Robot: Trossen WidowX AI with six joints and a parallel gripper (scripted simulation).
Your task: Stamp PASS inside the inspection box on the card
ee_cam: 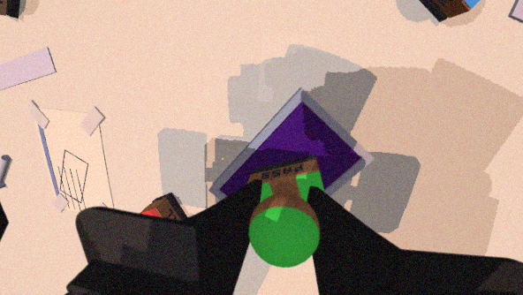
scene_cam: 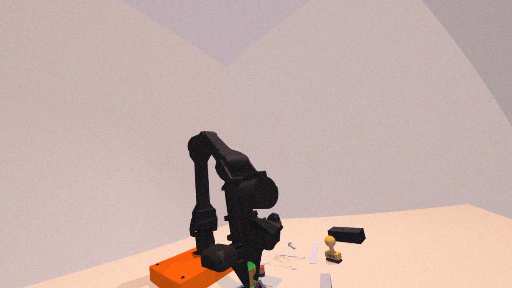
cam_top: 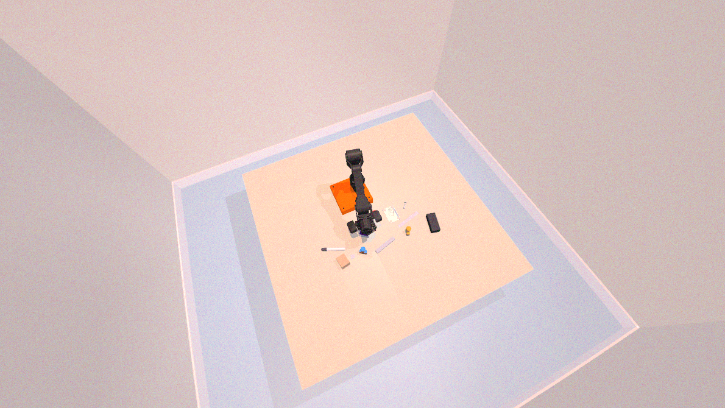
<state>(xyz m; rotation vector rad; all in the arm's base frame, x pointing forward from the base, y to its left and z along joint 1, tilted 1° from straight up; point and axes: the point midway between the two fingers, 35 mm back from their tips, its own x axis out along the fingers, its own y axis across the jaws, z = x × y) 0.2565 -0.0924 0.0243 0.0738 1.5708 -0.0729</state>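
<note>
The purple ink pad is 30 mm below my gripper tip. The rest, counted from my gripper tip: red-topped stamp 90 mm to the left, 50 mm behind, 20 mm below; then blue stamp 110 mm ahead, 80 mm to the right, 20 mm below; then green-knobbed stamp right at my gripper tip.
</note>
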